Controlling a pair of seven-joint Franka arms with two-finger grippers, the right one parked.
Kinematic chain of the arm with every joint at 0, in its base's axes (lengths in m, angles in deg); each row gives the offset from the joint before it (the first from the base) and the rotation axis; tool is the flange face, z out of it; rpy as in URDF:
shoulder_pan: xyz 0 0 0.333 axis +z
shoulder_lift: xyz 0 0 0 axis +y
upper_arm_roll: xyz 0 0 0.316 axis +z
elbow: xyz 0.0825 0 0 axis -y
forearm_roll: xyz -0.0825 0 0.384 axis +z
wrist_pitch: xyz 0 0 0 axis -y
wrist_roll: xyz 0.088 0 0 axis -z
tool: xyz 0 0 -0.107 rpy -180 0 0
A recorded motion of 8 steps. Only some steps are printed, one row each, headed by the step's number.
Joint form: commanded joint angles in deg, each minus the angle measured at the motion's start. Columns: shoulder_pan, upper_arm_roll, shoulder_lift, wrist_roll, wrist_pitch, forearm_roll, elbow.
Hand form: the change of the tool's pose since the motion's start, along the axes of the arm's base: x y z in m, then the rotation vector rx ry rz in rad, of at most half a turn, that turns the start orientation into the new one. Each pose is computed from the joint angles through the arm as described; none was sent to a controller.
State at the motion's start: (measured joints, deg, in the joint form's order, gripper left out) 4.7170 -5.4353 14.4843 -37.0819 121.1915 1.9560 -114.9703
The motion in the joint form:
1: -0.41 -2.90 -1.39 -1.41 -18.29 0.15 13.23
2: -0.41 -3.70 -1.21 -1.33 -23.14 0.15 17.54
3: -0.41 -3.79 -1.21 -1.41 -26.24 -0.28 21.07
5: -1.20 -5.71 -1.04 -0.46 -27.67 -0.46 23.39
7: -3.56 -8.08 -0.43 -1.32 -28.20 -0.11 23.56
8: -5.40 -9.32 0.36 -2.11 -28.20 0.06 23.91
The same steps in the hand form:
1: 0.0184 -0.0298 0.0940 0.0057 0.0625 -0.0264
2: 0.0225 -0.0366 0.1208 0.0041 0.0747 -0.0389
3: 0.0261 -0.0375 0.1454 -0.0031 0.0677 -0.0349
5: 0.0269 -0.0644 0.1612 -0.0166 0.0550 -0.0959
7: 0.0203 -0.1112 0.1567 -0.0157 0.0707 -0.1641
8: 0.0163 -0.1419 0.1519 -0.0160 0.0778 -0.2041

